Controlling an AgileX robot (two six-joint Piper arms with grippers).
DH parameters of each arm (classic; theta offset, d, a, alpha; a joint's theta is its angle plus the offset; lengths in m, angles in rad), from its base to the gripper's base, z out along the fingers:
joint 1: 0 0.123 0 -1.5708
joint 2: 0.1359 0 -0.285 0
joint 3: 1.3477 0 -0.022 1.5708
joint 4: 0 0.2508 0 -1.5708
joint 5: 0 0 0.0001 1.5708
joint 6: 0 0.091 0 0
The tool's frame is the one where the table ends.
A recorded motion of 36 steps. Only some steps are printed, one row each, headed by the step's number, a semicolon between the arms.
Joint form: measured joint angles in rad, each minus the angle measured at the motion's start. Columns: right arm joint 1, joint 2, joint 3, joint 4, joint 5, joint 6; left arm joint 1, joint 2, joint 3, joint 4, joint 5, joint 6.
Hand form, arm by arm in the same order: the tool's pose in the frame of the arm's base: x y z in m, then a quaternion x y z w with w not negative. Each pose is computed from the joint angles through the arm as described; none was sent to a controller.
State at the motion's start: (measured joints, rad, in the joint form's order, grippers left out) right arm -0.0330 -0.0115 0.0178 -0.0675 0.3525 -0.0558; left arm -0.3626 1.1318 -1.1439 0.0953 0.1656 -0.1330
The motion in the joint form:
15: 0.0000 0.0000 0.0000 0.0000 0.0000 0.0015; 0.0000 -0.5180 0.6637 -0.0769 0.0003 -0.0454
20: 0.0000 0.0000 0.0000 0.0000 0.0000 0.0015; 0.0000 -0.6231 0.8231 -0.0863 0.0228 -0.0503
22: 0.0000 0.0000 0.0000 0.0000 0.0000 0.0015; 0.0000 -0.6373 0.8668 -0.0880 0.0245 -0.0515
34: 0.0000 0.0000 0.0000 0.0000 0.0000 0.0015; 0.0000 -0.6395 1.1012 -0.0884 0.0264 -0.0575
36: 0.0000 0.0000 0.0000 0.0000 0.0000 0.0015; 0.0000 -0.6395 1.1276 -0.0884 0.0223 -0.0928
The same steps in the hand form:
15: 0.0529 -0.0039 0.1761 -0.02665 0.79564 -0.05479 0.60270; 0.1234 -0.0465 0.3083 0.07763 0.77415 -0.16123 0.60718
20: 0.0529 -0.0039 0.1761 -0.02665 0.79564 -0.05479 0.60270; 0.1040 -0.0393 0.2649 0.07479 0.79809 -0.15798 0.57663
22: 0.0529 -0.0039 0.1761 -0.02665 0.79564 -0.05479 0.60270; 0.1007 -0.0381 0.2515 0.07460 0.80738 -0.15556 0.56425
34: 0.0529 -0.0039 0.1761 -0.02665 0.79564 -0.05479 0.60270; 0.0833 -0.0315 0.1742 0.07771 0.87016 -0.13072 0.46872
36: 0.0529 -0.0039 0.1761 -0.02665 0.79564 -0.05479 0.60270; 0.0805 -0.0304 0.1661 0.06274 0.87675 -0.13618 0.45697

